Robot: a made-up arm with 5 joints. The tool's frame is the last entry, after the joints. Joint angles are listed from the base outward.
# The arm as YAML. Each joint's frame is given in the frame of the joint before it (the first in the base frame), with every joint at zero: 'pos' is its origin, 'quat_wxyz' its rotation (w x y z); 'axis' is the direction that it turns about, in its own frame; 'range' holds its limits. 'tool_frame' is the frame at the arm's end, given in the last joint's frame.
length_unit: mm
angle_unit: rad
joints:
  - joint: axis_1
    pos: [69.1, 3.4, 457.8]
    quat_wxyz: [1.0, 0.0, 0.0, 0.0]
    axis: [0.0, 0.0, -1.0]
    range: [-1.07, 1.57]
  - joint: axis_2
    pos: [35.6, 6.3, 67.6]
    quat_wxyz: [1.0, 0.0, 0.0, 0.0]
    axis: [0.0, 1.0, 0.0]
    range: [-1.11, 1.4]
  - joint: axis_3
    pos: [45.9, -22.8, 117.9]
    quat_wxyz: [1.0, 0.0, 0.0, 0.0]
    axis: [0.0, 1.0, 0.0]
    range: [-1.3, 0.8]
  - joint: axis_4
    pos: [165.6, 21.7, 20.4]
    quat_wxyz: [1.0, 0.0, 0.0, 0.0]
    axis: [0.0, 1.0, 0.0]
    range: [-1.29, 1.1]
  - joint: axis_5
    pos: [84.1, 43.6, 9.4]
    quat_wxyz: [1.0, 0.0, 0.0, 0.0]
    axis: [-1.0, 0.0, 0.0]
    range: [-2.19, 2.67]
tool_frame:
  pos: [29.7, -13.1, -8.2]
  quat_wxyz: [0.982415, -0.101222, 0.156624, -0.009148]
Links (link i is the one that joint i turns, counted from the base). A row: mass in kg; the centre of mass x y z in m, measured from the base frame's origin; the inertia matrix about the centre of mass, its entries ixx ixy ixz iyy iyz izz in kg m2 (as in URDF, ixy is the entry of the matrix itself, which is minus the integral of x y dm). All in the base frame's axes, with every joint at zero. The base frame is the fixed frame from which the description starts. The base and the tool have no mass.
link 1: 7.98; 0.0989 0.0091 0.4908; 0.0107 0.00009 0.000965 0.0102 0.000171 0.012
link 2: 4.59; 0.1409 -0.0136 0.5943; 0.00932 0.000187 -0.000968 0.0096 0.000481 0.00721
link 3: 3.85; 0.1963 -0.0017 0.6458; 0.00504 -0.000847 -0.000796 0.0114 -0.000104 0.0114
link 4: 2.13; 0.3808 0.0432 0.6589; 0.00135 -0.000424 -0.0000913 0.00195 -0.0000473 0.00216
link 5: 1.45; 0.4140 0.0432 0.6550; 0.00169 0 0 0.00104 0 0.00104
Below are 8 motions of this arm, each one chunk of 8 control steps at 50 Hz.
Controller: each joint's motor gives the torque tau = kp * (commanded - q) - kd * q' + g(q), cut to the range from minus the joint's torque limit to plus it. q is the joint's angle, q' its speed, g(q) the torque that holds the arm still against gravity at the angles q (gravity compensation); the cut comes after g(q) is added. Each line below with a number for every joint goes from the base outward.
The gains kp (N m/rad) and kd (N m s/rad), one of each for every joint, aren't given. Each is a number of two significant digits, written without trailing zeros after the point. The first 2 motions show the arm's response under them.
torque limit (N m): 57 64 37 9.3 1.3
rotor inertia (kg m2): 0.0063 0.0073 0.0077 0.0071 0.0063
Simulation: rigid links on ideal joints. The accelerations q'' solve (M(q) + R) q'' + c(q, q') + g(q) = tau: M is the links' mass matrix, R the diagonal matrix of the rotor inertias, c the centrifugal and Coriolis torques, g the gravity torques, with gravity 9.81 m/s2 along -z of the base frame. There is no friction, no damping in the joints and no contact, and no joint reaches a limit. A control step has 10 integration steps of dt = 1/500 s. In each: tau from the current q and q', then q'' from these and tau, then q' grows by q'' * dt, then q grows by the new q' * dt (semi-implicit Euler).
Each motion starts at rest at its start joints. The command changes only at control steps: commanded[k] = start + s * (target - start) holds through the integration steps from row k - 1 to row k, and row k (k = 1, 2, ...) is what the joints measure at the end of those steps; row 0 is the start. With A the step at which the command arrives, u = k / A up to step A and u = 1 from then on. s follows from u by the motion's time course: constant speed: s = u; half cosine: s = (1 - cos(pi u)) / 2; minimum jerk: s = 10 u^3 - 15 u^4 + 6 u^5; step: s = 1 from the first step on.
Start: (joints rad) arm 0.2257 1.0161 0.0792 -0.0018 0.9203
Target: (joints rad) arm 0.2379 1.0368 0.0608 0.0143 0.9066
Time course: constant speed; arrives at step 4
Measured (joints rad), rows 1 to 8:
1: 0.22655 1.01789 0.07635 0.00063 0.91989
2: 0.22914 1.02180 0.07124 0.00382 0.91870
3: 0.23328 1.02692 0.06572 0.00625 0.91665
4: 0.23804 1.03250 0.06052 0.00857 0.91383
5: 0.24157 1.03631 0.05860 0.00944 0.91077
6: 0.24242 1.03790 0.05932 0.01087 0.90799
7: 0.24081 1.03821 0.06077 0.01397 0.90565
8: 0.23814 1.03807 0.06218 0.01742 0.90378
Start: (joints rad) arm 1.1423 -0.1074 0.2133 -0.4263 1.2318
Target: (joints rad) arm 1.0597 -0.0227 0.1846 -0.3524 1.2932
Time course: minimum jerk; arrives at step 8
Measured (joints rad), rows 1 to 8:
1: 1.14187 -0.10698 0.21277 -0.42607 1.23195
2: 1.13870 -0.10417 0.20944 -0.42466 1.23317
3: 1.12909 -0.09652 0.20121 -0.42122 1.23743
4: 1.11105 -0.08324 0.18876 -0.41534 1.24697
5: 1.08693 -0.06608 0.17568 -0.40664 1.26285
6: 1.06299 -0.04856 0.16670 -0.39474 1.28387
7: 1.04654 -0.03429 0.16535 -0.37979 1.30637
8: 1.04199 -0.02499 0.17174 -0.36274 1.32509
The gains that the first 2 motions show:
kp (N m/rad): 800 320 110 29 5.1
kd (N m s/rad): 7.8 6 3 0.33 0.098
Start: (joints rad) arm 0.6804 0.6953 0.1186 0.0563 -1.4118
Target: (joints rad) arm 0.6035 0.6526 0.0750 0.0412 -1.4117
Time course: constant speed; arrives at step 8
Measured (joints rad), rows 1 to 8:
1: 0.67791 0.69440 0.11845 0.05723 -1.41042
2: 0.67026 0.69185 0.11761 0.05968 -1.40663
3: 0.65773 0.68772 0.11567 0.06258 -1.40141
4: 0.64277 0.68251 0.11248 0.06436 -1.39691
5: 0.62836 0.67670 0.10807 0.06401 -1.39509
6: 0.61655 0.67063 0.10253 0.06135 -1.39670
7: 0.60772 0.66447 0.09594 0.05672 -1.40104
8: 0.60084 0.65824 0.08844 0.05069 -1.40647

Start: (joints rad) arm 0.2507 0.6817 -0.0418 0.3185 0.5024
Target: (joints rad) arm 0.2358 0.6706 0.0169 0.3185 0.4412
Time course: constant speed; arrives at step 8
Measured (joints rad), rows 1 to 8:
1: 0.25026 0.68060 -0.03939 0.31604 0.50191
2: 0.24886 0.67861 -0.03501 0.31261 0.50000
3: 0.24654 0.67636 -0.02979 0.31029 0.49595
4: 0.24369 0.67419 -0.02402 0.30951 0.48939
5: 0.24087 0.67229 -0.01761 0.30986 0.48039
6: 0.23848 0.67078 -0.01049 0.31085 0.46950
7: 0.23665 0.66967 -0.00269 0.31216 0.45764
8: 0.23523 0.66889 0.00566 0.31371 0.44583

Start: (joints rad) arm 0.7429 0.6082 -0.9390 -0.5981 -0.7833
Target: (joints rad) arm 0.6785 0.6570 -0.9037 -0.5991 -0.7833
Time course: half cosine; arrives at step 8
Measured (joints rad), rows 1 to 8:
1: 0.74230 0.60860 -0.93922 -0.59868 -0.78259
2: 0.73934 0.61025 -0.93974 -0.60136 -0.77946
3: 0.73196 0.61383 -0.94009 -0.60713 -0.77283
4: 0.71940 0.61950 -0.93956 -0.61500 -0.76419
5: 0.70292 0.62684 -0.93748 -0.62231 -0.75750
6: 0.68566 0.63510 -0.93339 -0.62618 -0.75758
7: 0.67147 0.64331 -0.92718 -0.62461 -0.76758
8: 0.66370 0.65051 -0.91916 -0.61694 -0.78716

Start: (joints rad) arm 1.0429 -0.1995 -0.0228 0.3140 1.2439
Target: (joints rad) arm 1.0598 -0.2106 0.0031 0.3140 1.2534
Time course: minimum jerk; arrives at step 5
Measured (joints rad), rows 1 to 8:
1: 1.04325 -0.19983 -0.02221 0.31358 1.24408
2: 1.04544 -0.20164 -0.01910 0.31172 1.24516
3: 1.05088 -0.20531 -0.01310 0.30944 1.24783
4: 1.05836 -0.20944 -0.00663 0.30913 1.25165
5: 1.06407 -0.21202 -0.00237 0.31138 1.25503
6: 1.06528 -0.21260 -0.00018 0.31374 1.25675
7: 1.06269 -0.21196 0.00123 0.31462 1.25677
8: 1.05914 -0.21094 0.00244 0.31469 1.25586

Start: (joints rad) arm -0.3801 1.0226 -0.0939 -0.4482 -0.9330
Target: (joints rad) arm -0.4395 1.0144 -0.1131 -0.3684 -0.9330
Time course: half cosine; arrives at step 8
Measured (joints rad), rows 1 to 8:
1: -0.38064 1.02252 -0.09430 -0.44680 -0.93254
2: -0.38331 1.02208 -0.09582 -0.44103 -0.93046
3: -0.38997 1.02100 -0.09865 -0.42934 -0.92596
4: -0.40140 1.01928 -0.10239 -0.41310 -0.91985
5: -0.41653 1.01726 -0.10630 -0.39557 -0.91471
6: -0.43260 1.01537 -0.10962 -0.38009 -0.91387
7: -0.44599 1.01398 -0.11175 -0.36906 -0.91974
8: -0.45343 1.01337 -0.11238 -0.36386 -0.93244

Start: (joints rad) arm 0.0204 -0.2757 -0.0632 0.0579 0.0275
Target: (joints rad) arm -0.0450 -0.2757 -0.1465 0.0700 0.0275
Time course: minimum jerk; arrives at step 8
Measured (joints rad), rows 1 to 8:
1: 0.01998 -0.27556 -0.06358 0.05838 0.02784
2: 0.01702 -0.27471 -0.06595 0.06137 0.03006
3: 0.00839 -0.27275 -0.07193 0.06842 0.03561
4: -0.00696 -0.27000 -0.08176 0.07852 0.04302
5: -0.02612 -0.26741 -0.09425 0.08829 0.04739
6: -0.04330 -0.26617 -0.10748 0.09384 0.04336
7: -0.05298 -0.26708 -0.11963 0.09250 0.02908
8: -0.05331 -0.26999 -0.12988 0.08425 0.00869

